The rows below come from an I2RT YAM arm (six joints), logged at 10 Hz.
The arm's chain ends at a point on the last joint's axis. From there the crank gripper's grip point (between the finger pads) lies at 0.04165 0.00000 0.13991 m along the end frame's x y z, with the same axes.
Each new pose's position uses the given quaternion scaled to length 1; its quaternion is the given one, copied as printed.
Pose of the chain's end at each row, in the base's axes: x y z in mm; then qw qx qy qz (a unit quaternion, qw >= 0):
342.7 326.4 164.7 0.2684 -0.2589 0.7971 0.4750
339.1 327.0 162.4 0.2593 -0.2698 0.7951 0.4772
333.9 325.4 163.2 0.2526 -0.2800 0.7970 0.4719
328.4 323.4 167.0 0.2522 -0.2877 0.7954 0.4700
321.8 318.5 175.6 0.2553 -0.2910 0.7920 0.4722
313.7 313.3 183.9 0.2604 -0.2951 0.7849 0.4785
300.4 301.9 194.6 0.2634 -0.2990 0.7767 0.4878
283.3 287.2 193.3 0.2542 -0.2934 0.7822 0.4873
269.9 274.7 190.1 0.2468 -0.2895 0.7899 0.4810
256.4 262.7 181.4 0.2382 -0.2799 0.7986 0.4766
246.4 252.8 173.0 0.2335 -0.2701 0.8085 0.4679
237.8 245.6 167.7 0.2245 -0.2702 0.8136 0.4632
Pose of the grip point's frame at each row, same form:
338.1 445.2 80.0 0.2684 -0.2589 0.7971 0.4750
330.8 445.2 77.1 0.2593 -0.2698 0.7951 0.4772
323.5 441.8 75.7 0.2526 -0.2800 0.7970 0.4719
317.2 439.1 78.7 0.2522 -0.2877 0.7954 0.4700
310.8 434.8 88.0 0.2553 -0.2910 0.7920 0.4722
302.6 431.0 98.2 0.2604 -0.2951 0.7849 0.4785
288.4 421.3 111.5 0.2634 -0.2990 0.7767 0.4878
269.8 405.9 109.4 0.2542 -0.2934 0.7822 0.4873
255.9 391.8 104.1 0.2468 -0.2895 0.7899 0.4810
241.9 378.7 94.0 0.2382 -0.2799 0.7986 0.4766
232.8 367.2 83.4 0.2335 -0.2701 0.8085 0.4679
222.5 358.4 76.3 0.2245 -0.2702 0.8136 0.4632

